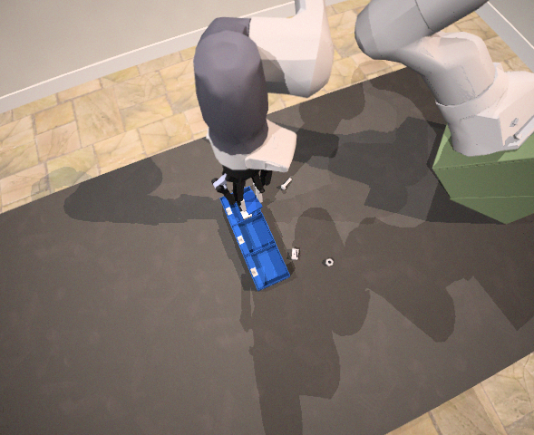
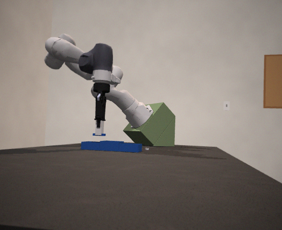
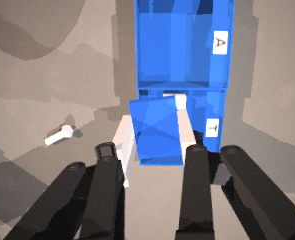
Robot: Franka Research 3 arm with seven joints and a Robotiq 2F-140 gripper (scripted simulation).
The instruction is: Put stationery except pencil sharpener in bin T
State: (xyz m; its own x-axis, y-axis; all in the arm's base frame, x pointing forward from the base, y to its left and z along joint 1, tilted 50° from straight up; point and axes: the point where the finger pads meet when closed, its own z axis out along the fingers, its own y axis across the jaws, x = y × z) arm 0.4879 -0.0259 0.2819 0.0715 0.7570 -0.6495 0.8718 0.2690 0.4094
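The black-and-white block is 20 mm ahead of my hand, 10 mm to the right of it and 80 mm below it. From my hand the other things lie so: white bolt 120 mm behind, 10 mm to the right, 90 mm below; then blue bin 40 mm ahead, 60 mm to the left, 80 mm below; then flat blue block 30 mm below.
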